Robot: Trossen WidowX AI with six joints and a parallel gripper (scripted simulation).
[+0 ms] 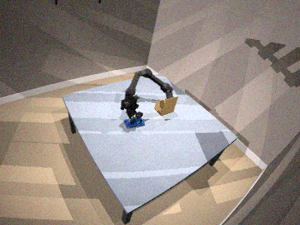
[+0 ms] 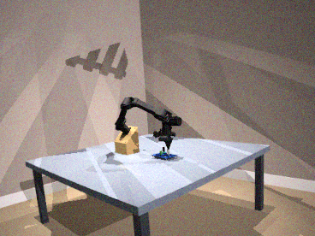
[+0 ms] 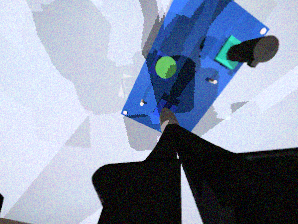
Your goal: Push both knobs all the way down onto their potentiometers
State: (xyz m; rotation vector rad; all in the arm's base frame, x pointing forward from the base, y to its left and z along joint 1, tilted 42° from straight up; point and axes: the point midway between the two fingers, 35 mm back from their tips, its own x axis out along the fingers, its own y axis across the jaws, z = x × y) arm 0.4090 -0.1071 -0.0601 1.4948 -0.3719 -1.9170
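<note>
My gripper tip is 8 cm past the knob, 5 cm to the right of it and 2 cm above it.
</note>
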